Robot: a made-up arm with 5 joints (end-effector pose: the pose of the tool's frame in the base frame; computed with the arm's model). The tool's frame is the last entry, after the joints. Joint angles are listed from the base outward.
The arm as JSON. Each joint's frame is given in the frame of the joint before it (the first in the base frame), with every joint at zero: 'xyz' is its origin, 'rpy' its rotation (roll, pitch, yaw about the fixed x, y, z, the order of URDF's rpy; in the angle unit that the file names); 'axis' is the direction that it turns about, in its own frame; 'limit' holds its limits. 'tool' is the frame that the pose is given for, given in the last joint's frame.
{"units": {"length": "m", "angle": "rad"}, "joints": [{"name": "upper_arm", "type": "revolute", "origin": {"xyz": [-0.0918, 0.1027, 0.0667], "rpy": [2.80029, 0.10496, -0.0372]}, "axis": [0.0, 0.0, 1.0], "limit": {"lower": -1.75, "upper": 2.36}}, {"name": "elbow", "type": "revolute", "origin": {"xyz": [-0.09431, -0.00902, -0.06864], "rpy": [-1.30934, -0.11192, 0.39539]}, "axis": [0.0, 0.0, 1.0], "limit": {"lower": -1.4, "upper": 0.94}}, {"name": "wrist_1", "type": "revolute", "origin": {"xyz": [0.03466, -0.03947, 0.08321], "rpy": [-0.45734, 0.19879, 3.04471]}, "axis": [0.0, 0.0, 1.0], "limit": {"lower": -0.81, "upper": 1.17}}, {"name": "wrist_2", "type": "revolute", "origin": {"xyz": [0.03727, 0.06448, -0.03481], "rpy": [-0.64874, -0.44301, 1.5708]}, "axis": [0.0, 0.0, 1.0], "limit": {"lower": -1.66, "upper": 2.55}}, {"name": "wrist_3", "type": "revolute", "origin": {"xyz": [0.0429, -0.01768, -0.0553], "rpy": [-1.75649, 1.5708, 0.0]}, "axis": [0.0, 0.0, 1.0], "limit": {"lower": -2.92, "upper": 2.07}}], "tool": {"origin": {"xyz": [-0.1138, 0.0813, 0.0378], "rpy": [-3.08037, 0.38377, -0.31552]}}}
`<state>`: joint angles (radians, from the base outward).
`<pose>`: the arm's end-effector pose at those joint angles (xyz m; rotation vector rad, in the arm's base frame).
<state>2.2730 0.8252 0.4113 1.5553 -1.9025</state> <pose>0.0041 0.0032 0.0704 -0.0426 -2.1344 1.2097</pose>
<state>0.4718 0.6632 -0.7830 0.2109 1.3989</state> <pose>-0.1309 0.1087 -0.0471 -0.4671 -2.2093 0.4295</pose>
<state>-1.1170 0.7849 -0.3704 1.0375 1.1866</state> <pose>-0.0243 0.1294 0.0673 -0.8792 2.9014 -0.2316</pose>
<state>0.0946 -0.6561 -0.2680 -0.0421 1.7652</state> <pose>-0.3295 0.2264 -0.0207 0.2556 -1.1879 -0.3071</pose>
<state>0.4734 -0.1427 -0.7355 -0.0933 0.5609</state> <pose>-0.2282 0.1289 0.0158 -0.2318 -1.3834 0.7696</pose>
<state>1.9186 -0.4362 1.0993 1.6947 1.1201</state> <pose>-0.1668 0.1612 0.0808 2.2478 -0.2076 -1.2368</pose>
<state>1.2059 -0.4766 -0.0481 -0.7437 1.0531</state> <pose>-0.1804 0.2661 -0.0693 -0.4714 -1.0606 -0.2818</pose>
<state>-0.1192 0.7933 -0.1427 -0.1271 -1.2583</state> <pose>-0.1919 0.2027 0.1460 2.1058 -0.1638 -1.9451</pose>
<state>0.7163 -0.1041 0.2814 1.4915 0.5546</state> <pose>-0.1932 0.0849 0.0558 2.3722 1.2225 -0.5232</pose>
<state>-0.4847 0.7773 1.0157 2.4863 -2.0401</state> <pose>-0.0062 0.2207 0.0439 -1.4497 -0.0138 -2.2821</pose>
